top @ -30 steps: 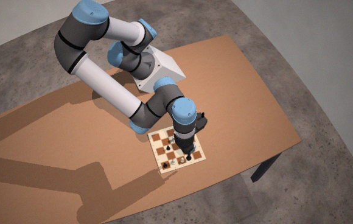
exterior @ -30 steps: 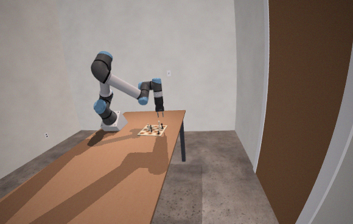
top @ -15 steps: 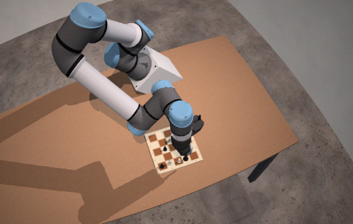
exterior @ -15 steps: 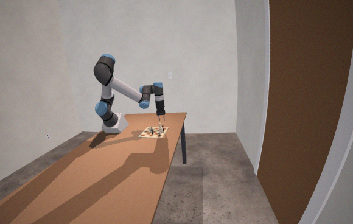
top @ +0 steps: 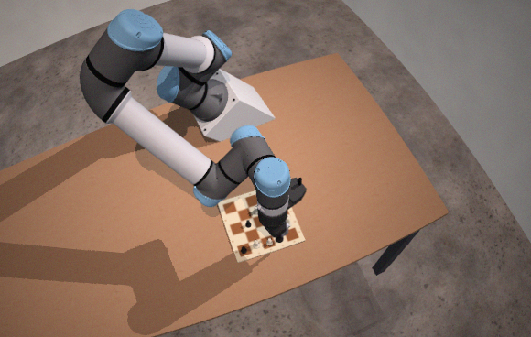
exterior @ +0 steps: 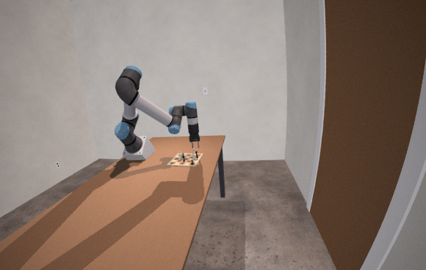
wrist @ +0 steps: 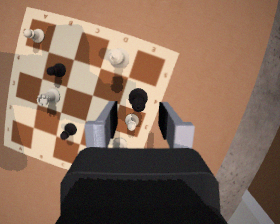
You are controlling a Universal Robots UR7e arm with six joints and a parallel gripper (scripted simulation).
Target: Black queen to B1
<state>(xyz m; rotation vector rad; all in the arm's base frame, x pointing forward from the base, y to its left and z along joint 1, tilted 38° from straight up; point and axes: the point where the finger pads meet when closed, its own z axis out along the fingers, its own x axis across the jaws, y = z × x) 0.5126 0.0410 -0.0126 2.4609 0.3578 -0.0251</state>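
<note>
The black queen is 7 cm below my hand. Round my hand: chessboard 8 cm behind, 3 cm to the right, 10 cm below.
</note>
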